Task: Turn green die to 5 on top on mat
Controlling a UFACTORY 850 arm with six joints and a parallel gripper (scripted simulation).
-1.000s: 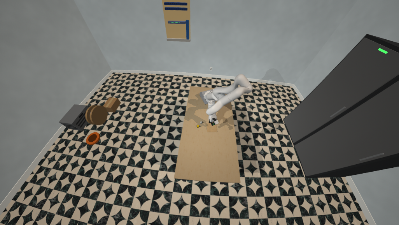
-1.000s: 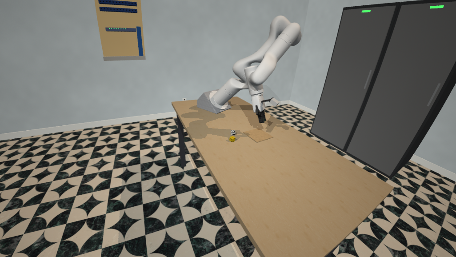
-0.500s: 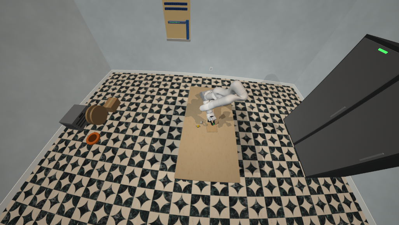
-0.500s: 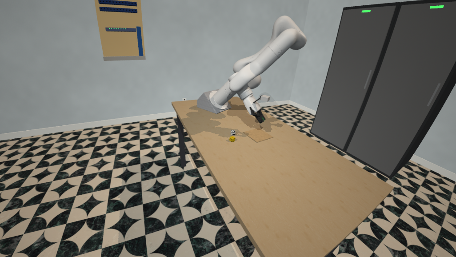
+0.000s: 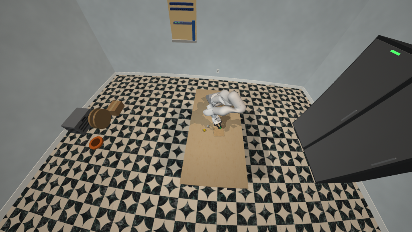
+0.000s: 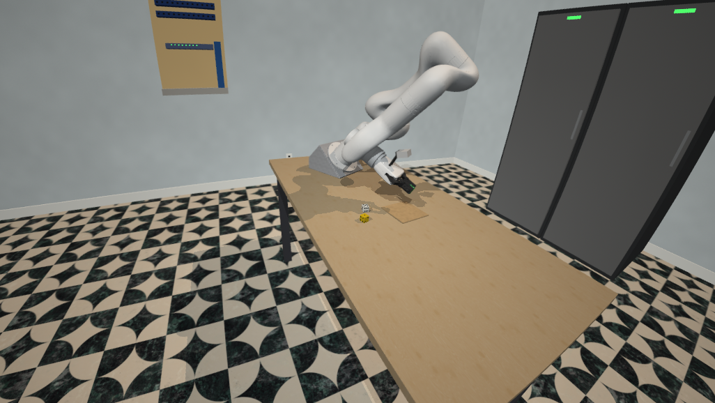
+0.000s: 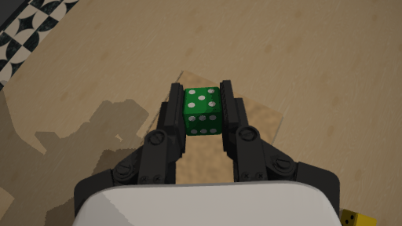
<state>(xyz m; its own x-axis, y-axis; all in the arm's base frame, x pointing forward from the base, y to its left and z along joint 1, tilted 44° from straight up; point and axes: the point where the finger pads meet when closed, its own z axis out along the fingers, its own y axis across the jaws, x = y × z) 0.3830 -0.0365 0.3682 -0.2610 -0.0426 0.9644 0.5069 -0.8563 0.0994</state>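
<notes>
Right now the tan mat is 110 mm below my hand. Also, from my hand: white die 160 mm to the right, 100 mm below, 50 mm behind; then green die 10 mm below, 10 mm ahead; then yellow die 190 mm to the right, 100 mm below, 30 mm ahead.
</notes>
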